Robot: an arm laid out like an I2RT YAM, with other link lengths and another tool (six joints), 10 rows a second.
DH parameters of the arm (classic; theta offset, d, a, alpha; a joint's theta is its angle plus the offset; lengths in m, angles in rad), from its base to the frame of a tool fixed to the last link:
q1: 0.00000 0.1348 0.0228 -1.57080
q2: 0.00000 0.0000 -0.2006 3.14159
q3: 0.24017 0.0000 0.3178 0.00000
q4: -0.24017 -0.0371 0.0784 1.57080
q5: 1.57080 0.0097 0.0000 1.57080
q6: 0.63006 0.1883 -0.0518 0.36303
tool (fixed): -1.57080 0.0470 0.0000 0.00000
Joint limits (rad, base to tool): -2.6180..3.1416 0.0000..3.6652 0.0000..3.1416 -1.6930..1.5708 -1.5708..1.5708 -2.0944..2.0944
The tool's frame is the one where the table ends.
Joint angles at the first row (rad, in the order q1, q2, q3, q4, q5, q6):
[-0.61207 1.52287 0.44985 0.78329 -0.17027 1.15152]
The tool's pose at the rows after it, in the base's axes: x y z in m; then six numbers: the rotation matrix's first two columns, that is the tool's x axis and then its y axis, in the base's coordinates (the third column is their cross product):
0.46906, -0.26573, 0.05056, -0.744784, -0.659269, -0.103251, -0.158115, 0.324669, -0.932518
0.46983, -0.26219, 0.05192, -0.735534, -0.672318, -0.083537, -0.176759, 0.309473, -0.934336
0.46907, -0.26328, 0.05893, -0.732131, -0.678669, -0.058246, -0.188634, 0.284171, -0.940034
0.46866, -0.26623, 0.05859, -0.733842, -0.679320, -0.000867, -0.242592, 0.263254, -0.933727
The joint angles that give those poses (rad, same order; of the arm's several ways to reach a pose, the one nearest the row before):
[-0.61207 1.49845 0.44802 0.75493 -0.17375 1.11924]
[-0.61206 1.47564 0.44179 0.72995 -0.18326 1.09568]
[-0.61931 1.44025 0.43668 0.70019 -0.18792 1.06514]
[-0.62347 1.39901 0.45073 0.60184 -0.17535 1.01401]

